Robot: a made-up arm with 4 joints.
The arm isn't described. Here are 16 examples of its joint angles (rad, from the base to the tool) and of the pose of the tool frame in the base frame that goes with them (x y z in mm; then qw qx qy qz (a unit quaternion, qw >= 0)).
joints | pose
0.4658 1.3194 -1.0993 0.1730 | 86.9 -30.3 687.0 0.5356 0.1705 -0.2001 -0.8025
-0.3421 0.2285 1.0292 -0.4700 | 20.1 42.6 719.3 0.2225 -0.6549 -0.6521 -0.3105
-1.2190 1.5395 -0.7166 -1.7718 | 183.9 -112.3 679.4 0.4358 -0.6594 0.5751 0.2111
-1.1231 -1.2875 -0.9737 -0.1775 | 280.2 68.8 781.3 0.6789 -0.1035 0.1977 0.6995
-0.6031 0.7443 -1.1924 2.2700 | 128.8 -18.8 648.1 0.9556 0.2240 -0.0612 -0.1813
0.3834 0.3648 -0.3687 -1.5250 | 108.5 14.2 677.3 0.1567 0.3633 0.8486 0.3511
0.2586 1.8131 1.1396 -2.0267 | 173.2 -224.3 768.6 0.0422 0.4599 -0.8670 0.1871
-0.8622 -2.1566 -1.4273 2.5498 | 280.2 -33.2 798.9 0.0105 -0.6138 0.3674 0.6987
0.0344 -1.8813 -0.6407 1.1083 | 375.8 -16.7 666.9 0.5057 0.1572 0.0473 0.8470
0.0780 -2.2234 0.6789 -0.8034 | 421.9 -9.6 713.4 0.1962 0.8925 -0.3110 0.2613
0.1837 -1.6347 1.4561 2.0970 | 375.9 8.9 787.8 0.4202 -0.0834 -0.8254 0.3675
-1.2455 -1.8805 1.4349 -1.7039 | 129.2 150.6 854.8 0.0882 -0.7064 -0.4139 -0.5673
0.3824 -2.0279 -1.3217 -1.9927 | 279.3 -97.8 615.5 0.5485 0.5035 0.1772 -0.6436
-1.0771 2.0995 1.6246 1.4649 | 43.7 -155.0 805.4 0.0449 -0.6553 -0.6898 -0.3046
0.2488 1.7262 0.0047 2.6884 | 142.9 -187.4 710.0 0.7533 -0.3875 0.5302 0.0345
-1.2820 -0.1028 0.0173 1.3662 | 117.5 60.9 594.4 0.4444 0.1493 -0.3274 -0.8204
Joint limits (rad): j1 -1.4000..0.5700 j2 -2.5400..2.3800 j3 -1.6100..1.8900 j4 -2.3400..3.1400
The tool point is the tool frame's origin. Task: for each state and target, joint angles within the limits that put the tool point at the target. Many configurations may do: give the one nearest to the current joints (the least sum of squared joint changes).
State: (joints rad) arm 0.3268 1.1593 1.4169 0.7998
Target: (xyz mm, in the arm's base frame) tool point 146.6 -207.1 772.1
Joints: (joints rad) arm 0.5700 1.7729 0.9528 1.6808
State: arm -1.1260 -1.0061 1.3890 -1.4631
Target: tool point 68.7 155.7 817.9
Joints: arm -1.3385 -1.5101 1.8900 -1.4770
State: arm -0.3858 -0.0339 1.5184 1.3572
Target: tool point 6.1 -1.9 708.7
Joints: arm -0.6650 0.5930 1.1526 1.3939
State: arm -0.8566 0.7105 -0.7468 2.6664
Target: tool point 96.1 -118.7 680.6
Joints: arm -0.6106 1.1362 -0.2428 2.6285
